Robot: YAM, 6 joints.
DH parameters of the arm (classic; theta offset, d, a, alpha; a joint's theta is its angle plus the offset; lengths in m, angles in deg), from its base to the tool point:
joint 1: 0 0.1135 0.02 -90
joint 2: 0 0 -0.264 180
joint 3: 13.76 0 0.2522 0
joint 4: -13.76 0 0.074 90
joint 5: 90 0 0 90
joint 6: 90 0.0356 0 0
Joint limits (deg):
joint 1: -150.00..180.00
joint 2: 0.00..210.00
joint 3: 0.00..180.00
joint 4: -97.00..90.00
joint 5: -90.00..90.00
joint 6: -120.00..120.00
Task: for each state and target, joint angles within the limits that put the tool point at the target. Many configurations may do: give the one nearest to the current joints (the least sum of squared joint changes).
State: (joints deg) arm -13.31 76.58 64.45 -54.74 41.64 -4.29
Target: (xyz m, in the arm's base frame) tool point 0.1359 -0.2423 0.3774
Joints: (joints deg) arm -55.47 77.74 81.08 -46.95 45.47 -4.29
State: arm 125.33 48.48 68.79 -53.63 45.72 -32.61
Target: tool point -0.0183 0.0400 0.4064
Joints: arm 141.23 29.54 68.55 -60.56 33.65 -32.61
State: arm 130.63 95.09 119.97 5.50 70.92 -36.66
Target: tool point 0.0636 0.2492 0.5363
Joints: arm 83.45 78.44 98.40 -2.76 77.62 -36.66
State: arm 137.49 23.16 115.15 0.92 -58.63 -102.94
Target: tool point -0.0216 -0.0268 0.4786
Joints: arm 130.72 25.36 68.51 -14.51 -71.98 -102.94
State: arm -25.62 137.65 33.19 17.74 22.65 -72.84
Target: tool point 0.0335 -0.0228 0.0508
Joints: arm -14.83 113.49 11.11 -48.10 22.22 -72.84
